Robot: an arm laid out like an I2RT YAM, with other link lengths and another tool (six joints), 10 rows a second.
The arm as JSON. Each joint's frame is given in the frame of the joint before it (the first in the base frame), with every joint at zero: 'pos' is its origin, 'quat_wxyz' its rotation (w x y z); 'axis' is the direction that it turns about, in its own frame. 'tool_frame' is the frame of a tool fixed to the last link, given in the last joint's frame.
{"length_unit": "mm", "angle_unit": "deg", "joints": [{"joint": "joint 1", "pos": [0.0, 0.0, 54.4], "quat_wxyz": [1.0, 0.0, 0.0, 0.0], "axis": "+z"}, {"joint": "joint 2", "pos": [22.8, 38.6, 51.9], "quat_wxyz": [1.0, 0.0, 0.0, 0.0], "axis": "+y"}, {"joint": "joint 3", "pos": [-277.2, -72.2, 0.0], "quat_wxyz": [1.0, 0.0, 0.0, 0.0], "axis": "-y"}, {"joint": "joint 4", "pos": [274.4, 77.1, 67.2], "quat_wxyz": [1.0, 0.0, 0.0, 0.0], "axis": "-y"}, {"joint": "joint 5", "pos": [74.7, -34.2, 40.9], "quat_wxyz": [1.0, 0.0, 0.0, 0.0], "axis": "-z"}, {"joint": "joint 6", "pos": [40.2, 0.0, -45.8], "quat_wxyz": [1.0, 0.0, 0.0, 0.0], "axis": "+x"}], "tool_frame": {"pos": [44.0, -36.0, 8.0], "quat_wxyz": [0.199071, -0.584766, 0.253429, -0.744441]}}
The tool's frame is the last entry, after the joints.
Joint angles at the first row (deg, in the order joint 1, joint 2, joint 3, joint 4, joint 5, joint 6):
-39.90 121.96 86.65 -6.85 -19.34 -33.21
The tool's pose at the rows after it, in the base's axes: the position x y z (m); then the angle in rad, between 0 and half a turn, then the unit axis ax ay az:
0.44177 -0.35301 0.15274 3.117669 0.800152 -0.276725 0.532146
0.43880 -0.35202 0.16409 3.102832 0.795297 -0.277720 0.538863
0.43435 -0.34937 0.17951 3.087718 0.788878 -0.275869 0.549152
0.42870 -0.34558 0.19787 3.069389 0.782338 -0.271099 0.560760
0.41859 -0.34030 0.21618 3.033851 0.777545 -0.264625 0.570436
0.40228 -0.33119 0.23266 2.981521 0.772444 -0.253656 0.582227
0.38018 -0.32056 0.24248 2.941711 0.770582 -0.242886 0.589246
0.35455 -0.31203 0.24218 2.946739 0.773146 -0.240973 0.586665
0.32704 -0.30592 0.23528 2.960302 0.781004 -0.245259 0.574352
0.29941 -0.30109 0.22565 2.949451 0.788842 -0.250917 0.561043
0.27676 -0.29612 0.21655 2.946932 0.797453 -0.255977 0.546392
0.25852 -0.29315 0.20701 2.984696 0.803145 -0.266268 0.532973
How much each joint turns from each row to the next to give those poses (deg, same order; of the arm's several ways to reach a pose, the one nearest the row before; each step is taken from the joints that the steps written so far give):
0.00 -1.12 -0.33 -0.01 0.17 0.12
0.00 -1.56 -0.49 0.09 0.66 0.31
0.00 -2.28 -0.92 0.26 0.49 0.17
0.00 -2.74 -1.02 0.10 0.50 -0.14
-0.09 -3.50 -2.00 0.20 1.30 -0.83
-0.15 -4.81 -4.21 1.60 1.83 -1.59
-0.67 -5.40 -5.50 1.43 0.83 -1.91
-1.62 -4.97 -5.46 -0.19 -1.65 -1.17
-2.28 -4.38 -4.98 -1.68 -2.04 -1.39
-2.44 -4.00 -5.03 -1.03 -0.74 -1.91
-2.18 -3.19 -3.80 -1.75 -0.82 -1.86
-2.42 -1.95 -2.29 -2.74 -2.76 -0.97

